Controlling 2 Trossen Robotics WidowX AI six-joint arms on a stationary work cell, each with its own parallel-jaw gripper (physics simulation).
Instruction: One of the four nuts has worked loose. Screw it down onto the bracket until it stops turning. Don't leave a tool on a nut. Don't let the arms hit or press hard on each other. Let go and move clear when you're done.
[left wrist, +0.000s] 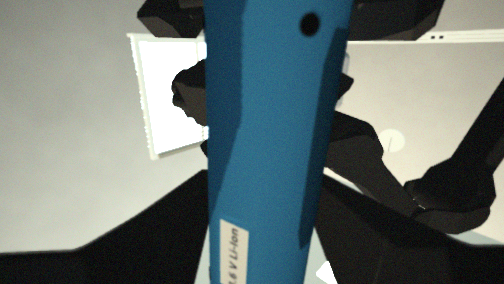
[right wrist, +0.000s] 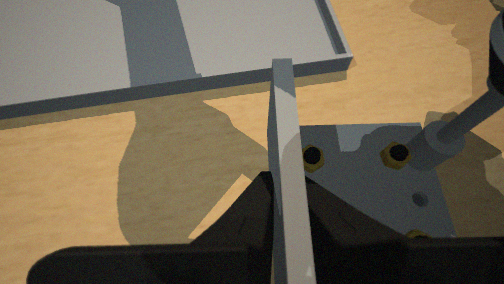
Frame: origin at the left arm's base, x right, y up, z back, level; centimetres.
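Seen in the pictures: left gripper, fingertip midpoint: (left wrist: 259, 179); right gripper, fingertip midpoint: (right wrist: 278, 181).
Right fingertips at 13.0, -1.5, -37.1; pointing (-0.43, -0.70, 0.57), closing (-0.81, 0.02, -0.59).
Offsets run from my right fingertips to a thing's middle, as dx, dy, dz. "pt": to the spot under its first point. Level surfaces: height alone.
My left gripper (left wrist: 259, 179) is shut on the blue power driver @(-5.3, +11.6, -2.4) (left wrist: 280, 125), labelled "Li-Ion". The driver's grey socket @(pt -5.1, +1.5, -2.7) (right wrist: 437, 145) shows in the right wrist view, tilted, close beside the right-hand brass nut (right wrist: 396, 155) at the bracket's edge; whether they touch is unclear. The grey bracket @(-2.1, +1.4, -2.5) (right wrist: 362, 192) lies on the table. A second nut (right wrist: 313, 156) sits near its flange, and part of a third nut @(-2.5, -0.1, -5.0) (right wrist: 418, 234) shows above my finger. My right gripper (right wrist: 278, 181) is shut on the bracket's upright flange (right wrist: 289, 120). Which nut is loose I cannot tell.
A grey tray @(+1.4, -6.2, +24.6) (right wrist: 240, 79) lies behind the bracket. A small dark hole @(pt -4.3, -0.6, -4.0) (right wrist: 420, 199) shows in the bracket plate. Shadows fall across the wooden table @(dy -7.0) (right wrist: 65, 185). In the left wrist view, dark arm parts (left wrist: 445, 195) stand behind the driver, with a bright panel (left wrist: 162, 100) beyond.
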